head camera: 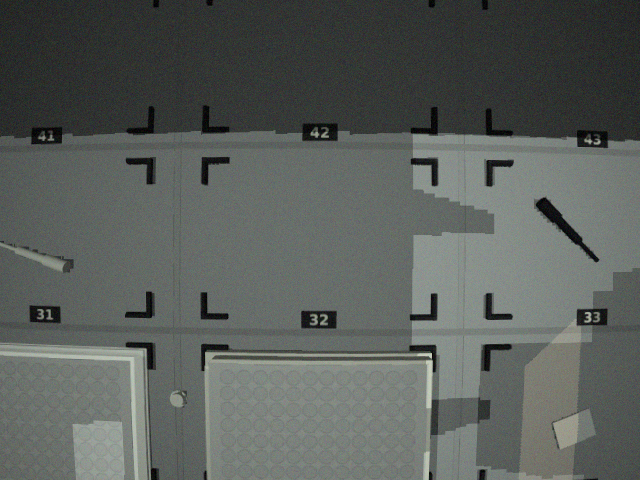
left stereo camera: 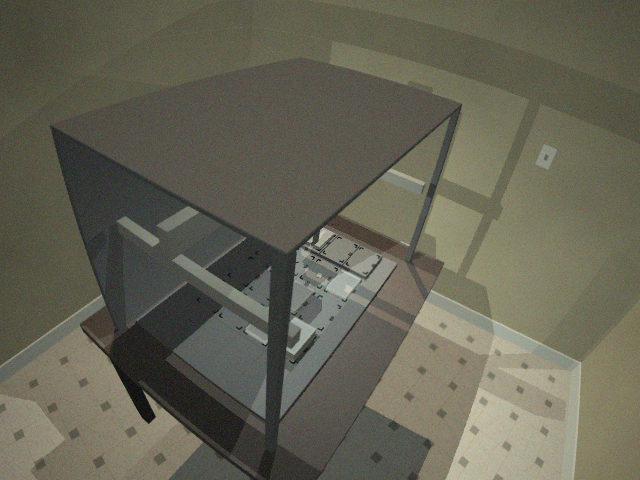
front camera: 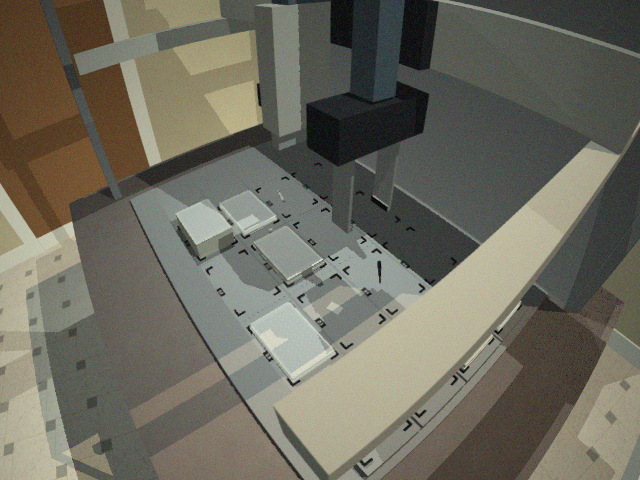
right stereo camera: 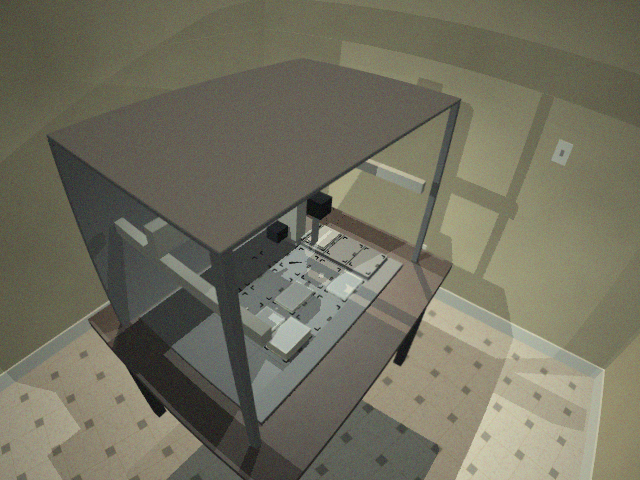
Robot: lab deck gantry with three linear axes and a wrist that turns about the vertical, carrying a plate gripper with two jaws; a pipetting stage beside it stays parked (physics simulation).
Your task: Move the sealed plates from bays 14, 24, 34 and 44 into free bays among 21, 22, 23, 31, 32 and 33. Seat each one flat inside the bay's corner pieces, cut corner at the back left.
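Seen in the pictures: gripper, between the fingertips: [front camera: 361, 215] [right stereo camera: 304, 238]; robot's base, origin of its link: [left stereo camera: 293, 362] [front camera: 179, 227] [right stereo camera: 286, 361].
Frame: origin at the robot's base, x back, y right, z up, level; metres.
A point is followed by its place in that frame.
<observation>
One sealed plate [front camera: 248, 210] @(x -0.071, y -0.152, z 0.014 m) [head camera: 62, 392] @(x -0.083, y -0.169, z 0.014 m) lies in bay 21 and another [front camera: 288, 252] @(x -0.234, y -0.149, z 0.014 m) [head camera: 317, 413] @(x -0.227, y -0.162, z 0.014 m) in bay 22. Both look flat between their corner pieces; their cut corners cannot be made out. Under the front beam, pale edges of plates show in bay 34 [front camera: 478, 352] @(x -0.618, y -0.252, z 0.027 m) and bay 44 [front camera: 509, 316] @(x -0.618, y -0.356, z 0.028 m), mostly hidden. Bays 14 and 24 show bare corner marks. My gripper [front camera: 363, 219] @(x -0.358, y -0.212, z 0.160 m) is open and empty, its two jaws wide apart above the deck's rear middle, behind the plates. Its jaws do not show in the head view.
A tall pale box [front camera: 204, 224] @(x -0.081, y -0.041, z 0.042 m) stands in bay 11, a plate [front camera: 292, 338] @(x -0.395, y -0.044, z 0.014 m) [right stereo camera: 345, 285] @(x -0.385, y -0.036, z 0.014 m) in bay 13. A pale pen [head camera: 43, 258] @(x -0.068, y -0.245, z 0.007 m) lies in bay 31, a dark one [head camera: 566, 227] @(x -0.371, y -0.264, z 0.005 m) in bay 33, a paper piece [head camera: 573, 428] @(x -0.383, y -0.143, z 0.001 m) in bay 23, a small cap [head camera: 178, 398] @(x -0.147, y -0.165, z 0.004 m) between bays 21 and 22.
</observation>
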